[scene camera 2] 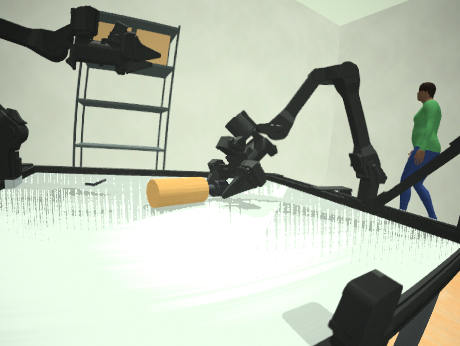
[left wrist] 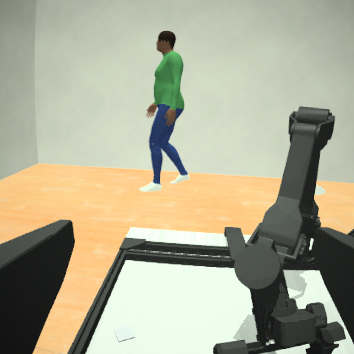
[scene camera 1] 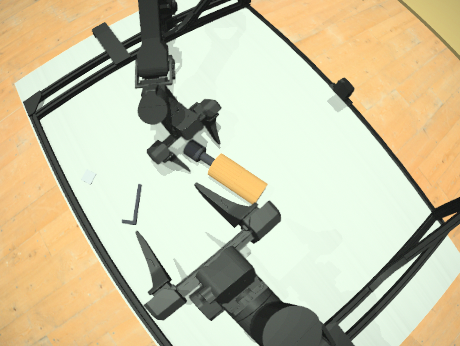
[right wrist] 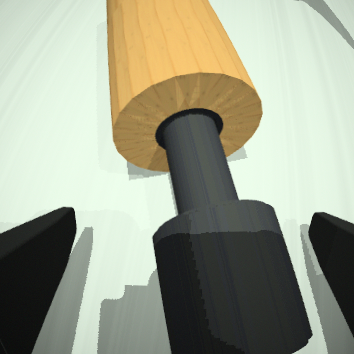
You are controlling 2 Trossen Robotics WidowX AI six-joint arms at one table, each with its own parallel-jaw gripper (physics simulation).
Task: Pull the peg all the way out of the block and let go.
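Places are measured from the left arm's base along level axes (x ahead, y left, z up), in centimetres.
Pixels of known places: left gripper, fingertip midpoint: (scene camera 2: 156, 60) (left wrist: 197, 237) (scene camera 1: 165, 207); right gripper, fingertip midpoint: (scene camera 2: 211, 194) (scene camera 1: 204, 157) (right wrist: 196, 222); left arm's base, link origin: (scene camera 2: 4, 177); right arm's base, link origin: (scene camera 2: 366, 201) (scene camera 1: 162, 25).
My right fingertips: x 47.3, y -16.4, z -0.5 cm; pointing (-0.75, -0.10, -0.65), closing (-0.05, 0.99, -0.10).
Observation:
Ahead of a thing's pixels: the offset from my right fingertips to its top centre. "*": to the spot under its first point.
The orange wooden cylindrical block {dx -8.9, dy -1.8, dz +4.1 cm} (scene camera 1: 237, 178) (scene camera 2: 179, 192) (right wrist: 170, 50) lies on its side on the white table. The dark peg {dx -1.7, dy +0.0, dz +3.2 cm} (scene camera 1: 194, 150) (right wrist: 232, 285) has its thin shaft in the hole at the block's end; its thick head and part of the shaft stick out. My right gripper (scene camera 1: 204, 157) (right wrist: 196, 222) is open, low over the table, its fingers on either side of the peg and not gripping it. In the right wrist view the head lies nearer the right-hand finger. My left gripper (scene camera 1: 166, 208) (scene camera 2: 157, 59) (left wrist: 197, 237) is open and empty, high above the table.
A dark L-shaped key (scene camera 1: 137, 204) (scene camera 2: 95, 182) lies on the table, left of the block in scene camera 1. A small pale square {* dx +15.1, dy +24.3, dz -1.2 cm} (scene camera 1: 88, 176) (left wrist: 124, 334) lies farther left. A black frame (scene camera 1: 82, 215) runs around the table. A person (scene camera 2: 426, 125) (left wrist: 168, 95) is beyond the table.

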